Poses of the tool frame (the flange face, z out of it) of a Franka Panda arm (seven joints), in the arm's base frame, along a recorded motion.
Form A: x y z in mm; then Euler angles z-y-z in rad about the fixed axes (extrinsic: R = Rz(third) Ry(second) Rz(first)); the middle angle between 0 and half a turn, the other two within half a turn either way.
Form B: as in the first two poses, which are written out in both.
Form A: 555 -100 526 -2.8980 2.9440 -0.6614
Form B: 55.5 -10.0 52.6 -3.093 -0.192 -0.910
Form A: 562 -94 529 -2.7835 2.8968 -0.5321
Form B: 56.2 -9.4 52.9 -3.054 -0.229 -0.900
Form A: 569 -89 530 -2.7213 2.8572 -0.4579
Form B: 56.9 -8.9 53.0 -3.023 -0.259 -0.894
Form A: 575 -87 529 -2.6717 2.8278 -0.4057
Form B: 57.5 -8.7 52.9 -2.996 -0.279 -0.896
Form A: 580 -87 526 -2.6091 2.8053 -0.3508
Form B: 58.0 -8.7 52.6 -2.966 -0.288 -0.909
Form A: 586 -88 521 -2.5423 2.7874 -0.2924
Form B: 58.6 -8.8 52.1 -2.936 -0.290 -0.922
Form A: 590 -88 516 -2.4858 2.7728 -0.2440
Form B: 59.0 -8.8 51.6 -2.910 -0.290 -0.934
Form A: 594 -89 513 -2.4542 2.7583 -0.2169
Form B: 59.4 -8.9 51.3 -2.891 -0.293 -0.941
